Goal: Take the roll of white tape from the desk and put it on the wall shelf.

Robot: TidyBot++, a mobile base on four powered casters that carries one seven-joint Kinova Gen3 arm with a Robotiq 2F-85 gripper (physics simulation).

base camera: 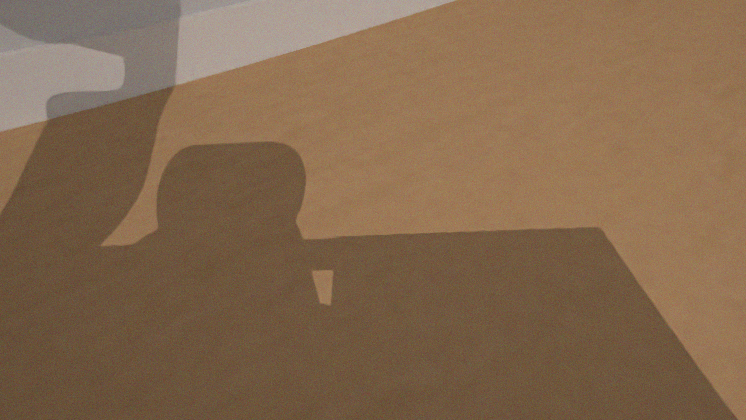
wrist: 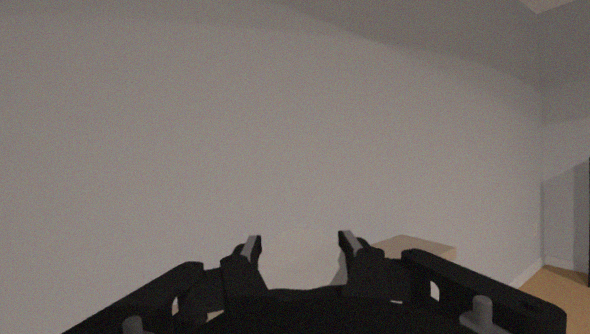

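Note:
In the wrist view my gripper [wrist: 300, 248] points at a plain white wall from close by. Its two dark fingers stand apart and are shut on the roll of white tape [wrist: 300, 268], which blends almost fully into the wall behind it. A corner of the beige wall shelf [wrist: 413, 248] shows just right of the right finger, low in the view; most of the shelf is hidden behind the gripper body. The base camera view shows neither the gripper nor the tape, only shadows on the floor.
The base camera looks down at a tan floor [base camera: 492, 144] with the dark shadows of my base and arm. The foot of the white wall [base camera: 261, 35] runs across the upper left. The wall [wrist: 286, 108] fills the wrist view.

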